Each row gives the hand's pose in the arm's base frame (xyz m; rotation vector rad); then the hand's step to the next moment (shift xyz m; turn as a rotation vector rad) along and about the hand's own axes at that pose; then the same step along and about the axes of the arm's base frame.
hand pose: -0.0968 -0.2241 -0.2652 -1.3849 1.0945 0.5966
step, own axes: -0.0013 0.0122 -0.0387 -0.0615 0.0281 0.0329
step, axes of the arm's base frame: -0.0211 -0.0347 0.0015 -0.0420 0.0515 0.0351
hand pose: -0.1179 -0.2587 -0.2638 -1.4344 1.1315 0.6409
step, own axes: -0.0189 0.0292 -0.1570 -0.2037 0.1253 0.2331
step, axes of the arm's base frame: -0.0670 -0.1415 0.0368 -0.1417 0.2925 0.0766
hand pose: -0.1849 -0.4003 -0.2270 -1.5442 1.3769 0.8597
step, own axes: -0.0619 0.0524 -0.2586 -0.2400 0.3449 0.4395
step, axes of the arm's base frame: -0.0747 -0.2152 0.1469 -0.3530 0.4951 -0.0040
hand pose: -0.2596 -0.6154 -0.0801 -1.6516 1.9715 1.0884
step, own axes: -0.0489 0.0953 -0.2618 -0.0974 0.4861 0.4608
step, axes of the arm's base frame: -0.0232 -0.1570 0.2342 -0.5278 0.4181 -0.0691
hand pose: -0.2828 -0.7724 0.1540 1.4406 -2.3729 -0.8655
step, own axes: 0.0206 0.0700 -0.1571 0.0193 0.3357 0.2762
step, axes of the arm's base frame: 0.0143 -0.0512 0.1648 -0.3866 0.1984 -0.0230
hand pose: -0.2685 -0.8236 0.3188 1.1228 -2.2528 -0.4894
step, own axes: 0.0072 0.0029 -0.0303 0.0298 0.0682 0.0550
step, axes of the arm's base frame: 0.0139 -0.0063 0.0273 -0.0904 0.0192 0.0046
